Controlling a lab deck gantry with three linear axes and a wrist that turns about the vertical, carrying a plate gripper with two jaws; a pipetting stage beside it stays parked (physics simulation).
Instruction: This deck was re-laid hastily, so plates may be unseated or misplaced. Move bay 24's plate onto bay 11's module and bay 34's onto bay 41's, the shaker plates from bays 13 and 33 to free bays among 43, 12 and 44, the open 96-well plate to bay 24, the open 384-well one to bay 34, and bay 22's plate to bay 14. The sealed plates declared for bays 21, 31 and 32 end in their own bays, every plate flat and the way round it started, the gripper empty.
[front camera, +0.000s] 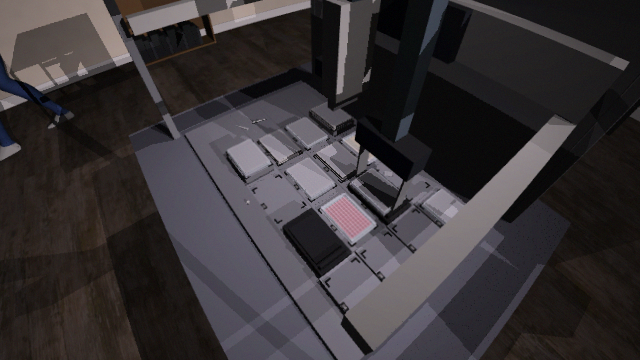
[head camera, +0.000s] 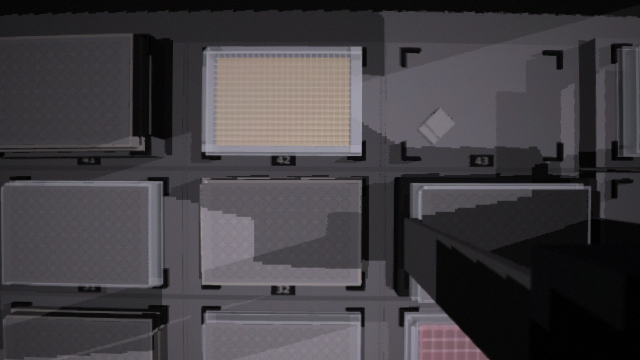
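Seen in the pictures: gripper, fingertip midpoint: (front camera: 377, 189) (head camera: 502, 243); robot's base at its link origin: (front camera: 228, 157).
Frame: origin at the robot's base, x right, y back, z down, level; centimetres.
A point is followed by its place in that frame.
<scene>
My gripper (front camera: 378, 192) {x -25.7, y -38.9, z -3.3 cm} is over bay 33, one jaw at each short end of the lidded plate (front camera: 372, 186) {x -25.0, y -37.5, z -3.7 cm} (head camera: 465, 200) {x -28.8, y -36.0, z -3.7 cm}. It looks shut on that plate, which sits level on the black shaker; the far jaw is hidden in the head view. The shaker (front camera: 312, 237) {x -3.8, y -39.0, z -2.4 cm} in bay 13 bears no plate. The open pink 96-well plate (front camera: 348, 217) {x -14.7, y -39.7, z -1.2 cm} (head camera: 442, 340) {x -17.6, y -35.5, z -1.5 cm} is in bay 23, the yellow 384-well plate (head camera: 282, 101) {x -36.2, y -22.9, z -1.4 cm} in bay 42. Plates stand at bay 22 (front camera: 310, 177) {x -14.8, y -23.4, z -1.5 cm} (head camera: 282, 342) {x -17.4, y -22.9, z -1.4 cm}, bay 32 (head camera: 282, 232) {x -26.1, y -22.9, z -1.6 cm}, bay 31 (head camera: 75, 235) {x -25.7, y -6.5, z -1.4 cm}, bay 21 (head camera: 77, 340) {x -17.2, y -6.5, z -1.4 cm} and bay 11 (front camera: 248, 157) {x -4.0, y -7.3, z -3.3 cm}.
A plate (head camera: 65, 92) {x -36.4, y -7.3, z -3.3 cm} (front camera: 331, 117) {x -35.1, y -8.0, z -3.3 cm} stands on bay 41's module. A clear-edged plate (front camera: 442, 204) {x -36.1, y -52.9, z -2.9 cm} (head camera: 630, 100) {x -36.3, y -49.4, z -2.4 cm} is in bay 44. A small pale block (head camera: 436, 126) {x -34.6, y -35.4, z -0.1 cm} lies in bay 43. The parked pipetting stage (front camera: 355, 55) stands behind, and a beam (front camera: 460, 230) {x -3.6, y -61.9, z -40.0 cm} crosses the front right.
</scene>
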